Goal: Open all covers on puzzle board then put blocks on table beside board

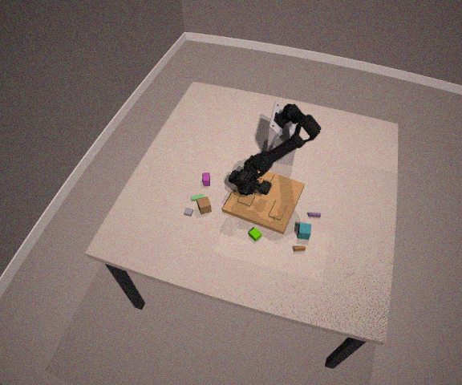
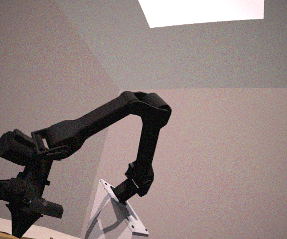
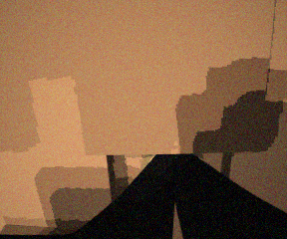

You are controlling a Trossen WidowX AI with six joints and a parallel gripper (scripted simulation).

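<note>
Right now the tan puzzle board is 2 cm behind my gripper tip and 7 cm to the left of it. The rest, counted from my gripper tip: magenta block (4 cm behind, 22 cm to the right); then brown cube (11 cm ahead, 19 cm to the right); then bright green cube (21 cm ahead, 7 cm to the left, 1 cm below).
</note>
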